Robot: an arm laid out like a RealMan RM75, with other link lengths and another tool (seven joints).
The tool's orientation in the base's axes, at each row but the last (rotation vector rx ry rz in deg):
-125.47 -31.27 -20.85
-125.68 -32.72 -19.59
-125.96 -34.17 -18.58
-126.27 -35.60 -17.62
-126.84 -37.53 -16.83
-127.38 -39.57 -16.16
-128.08 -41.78 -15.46
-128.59 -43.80 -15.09
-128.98 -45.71 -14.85
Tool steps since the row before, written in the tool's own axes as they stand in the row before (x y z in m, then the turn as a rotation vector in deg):
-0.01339 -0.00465 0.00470 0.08 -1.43 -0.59
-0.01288 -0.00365 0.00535 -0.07 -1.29 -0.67
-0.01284 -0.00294 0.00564 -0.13 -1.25 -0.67
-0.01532 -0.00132 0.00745 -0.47 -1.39 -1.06
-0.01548 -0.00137 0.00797 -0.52 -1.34 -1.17
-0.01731 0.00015 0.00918 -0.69 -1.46 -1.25
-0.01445 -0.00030 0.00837 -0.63 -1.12 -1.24
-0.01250 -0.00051 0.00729 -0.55 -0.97 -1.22
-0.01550 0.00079 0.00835 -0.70 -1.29 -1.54
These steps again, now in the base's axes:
-0.01354 0.00284 -0.00561 -0.69 0.36 1.34
-0.01266 0.00255 -0.00640 -0.75 0.18 1.24
-0.01232 0.00204 -0.00702 -0.78 0.14 1.18
-0.01360 0.00135 -0.01025 -1.15 -0.20 1.39
-0.01376 0.00118 -0.01069 -1.16 -0.33 1.41
-0.01440 -0.00003 -0.01328 -1.37 -0.38 1.47
-0.01221 0.00014 -0.01140 -1.12 -0.54 1.28
-0.01062 -0.00013 -0.00984 -0.97 -0.57 1.21
-0.01213 -0.00190 -0.01264 -1.27 -0.69 1.56

